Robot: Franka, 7 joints.
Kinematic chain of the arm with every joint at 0, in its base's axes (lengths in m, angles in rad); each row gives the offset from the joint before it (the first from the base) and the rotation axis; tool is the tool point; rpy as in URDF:
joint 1: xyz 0 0 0.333 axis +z
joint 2: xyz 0 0 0 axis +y
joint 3: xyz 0 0 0.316 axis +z
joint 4: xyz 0.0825 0 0 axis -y
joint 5: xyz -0.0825 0 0.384 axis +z
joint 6: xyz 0 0 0 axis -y
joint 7: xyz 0.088 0 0 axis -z
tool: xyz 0 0 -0.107 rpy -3.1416 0 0
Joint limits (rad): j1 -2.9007..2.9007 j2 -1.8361..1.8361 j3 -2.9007..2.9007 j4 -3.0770..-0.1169 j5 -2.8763..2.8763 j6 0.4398..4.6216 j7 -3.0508..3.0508
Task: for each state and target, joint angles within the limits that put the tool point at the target. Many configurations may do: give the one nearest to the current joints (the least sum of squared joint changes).
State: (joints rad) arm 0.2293 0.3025 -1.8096 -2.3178 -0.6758 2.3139 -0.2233
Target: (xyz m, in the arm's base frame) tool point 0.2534 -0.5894 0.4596
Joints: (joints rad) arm 0.0293 0.6421 -1.3914 -1.8778 -0.6726 2.5107 -0.2233
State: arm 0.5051 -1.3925 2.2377 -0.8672 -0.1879 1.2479 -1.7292
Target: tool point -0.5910 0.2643 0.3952
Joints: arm 0.3356 -1.1270 1.9590 -1.1058 -0.2431 1.0287 -1.7292
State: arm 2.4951 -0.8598 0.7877 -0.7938 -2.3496 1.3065 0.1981
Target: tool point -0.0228 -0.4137 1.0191
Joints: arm 2.2413 -0.8070 0.9841 -1.0163 -2.3661 1.4475 0.1981
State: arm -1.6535 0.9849 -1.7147 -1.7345 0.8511 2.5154 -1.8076
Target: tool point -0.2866 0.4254 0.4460
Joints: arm -2.3667 0.7096 -1.8466 -2.3111 0.8523 2.4649 -1.8076
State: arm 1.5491 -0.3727 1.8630 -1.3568 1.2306 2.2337 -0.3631
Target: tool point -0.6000 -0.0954 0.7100
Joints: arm 1.4620 -0.1208 1.6901 -1.5470 1.1888 2.1137 -0.3631
